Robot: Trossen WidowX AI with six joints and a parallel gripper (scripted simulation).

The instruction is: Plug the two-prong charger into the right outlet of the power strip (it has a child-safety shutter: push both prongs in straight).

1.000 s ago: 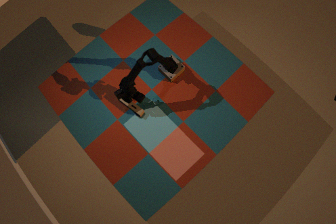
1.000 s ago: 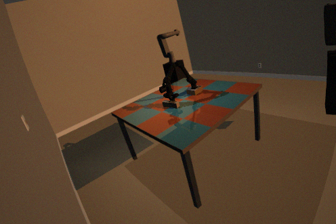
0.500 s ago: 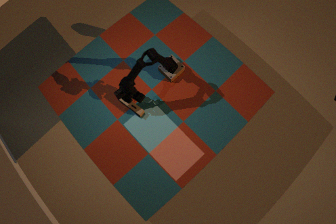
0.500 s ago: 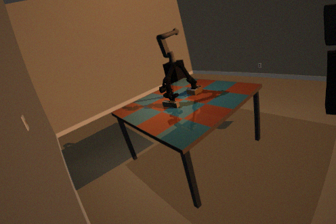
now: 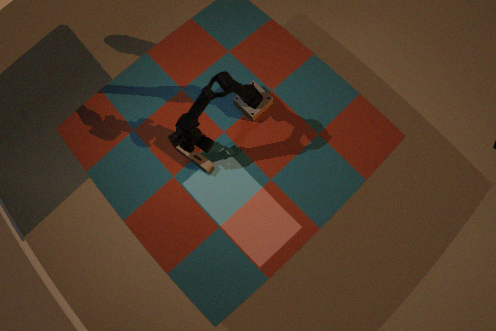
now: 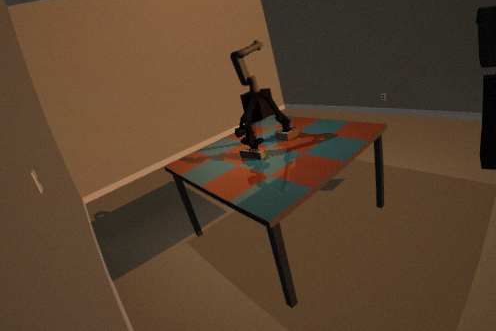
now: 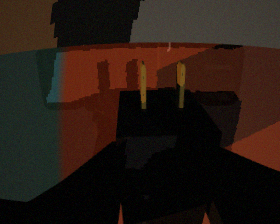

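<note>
Now: the two-prong charger 2 cm ahead of my gripper tip and 1 cm above it.
</note>
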